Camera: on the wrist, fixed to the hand. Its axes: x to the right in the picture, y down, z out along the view.
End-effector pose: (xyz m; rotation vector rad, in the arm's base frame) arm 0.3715 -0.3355 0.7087 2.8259 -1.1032 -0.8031
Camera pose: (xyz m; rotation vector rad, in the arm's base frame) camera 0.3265 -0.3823 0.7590 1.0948 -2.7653 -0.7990
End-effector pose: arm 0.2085 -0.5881 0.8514 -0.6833 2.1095 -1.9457
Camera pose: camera 0.1989 -0.5483 0.7802 0.5768 1.3067 -1.0105
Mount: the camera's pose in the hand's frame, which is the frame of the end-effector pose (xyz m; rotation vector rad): -0.0215 0.0729 -0.0312 0.2476 -0.2966 1.5376
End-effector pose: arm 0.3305 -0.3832 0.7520 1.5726 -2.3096 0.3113
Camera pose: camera 0.2745 -0.3268 0.7728 0.4058 2.7892 -0.6010
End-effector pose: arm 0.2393 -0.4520 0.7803 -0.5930 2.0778 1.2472
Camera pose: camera 0.1974 -0.4459 0.8507 1.5015 2.2265 1.5281
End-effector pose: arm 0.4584 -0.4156 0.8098 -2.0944 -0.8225 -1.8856
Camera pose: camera 0.4697 -0.4970 0.8095 -1.8052 0.4956 -0.5950
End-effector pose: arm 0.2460 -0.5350 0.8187 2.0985 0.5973 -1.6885
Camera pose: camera 0.3072 -0.5811 0.8482 1.4843 -1.1126 -1.0028
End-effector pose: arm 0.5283 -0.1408 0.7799 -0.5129 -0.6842 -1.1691
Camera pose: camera 0.5992 -0.1250 0.7416 -0.7687 -0.4521 0.4338
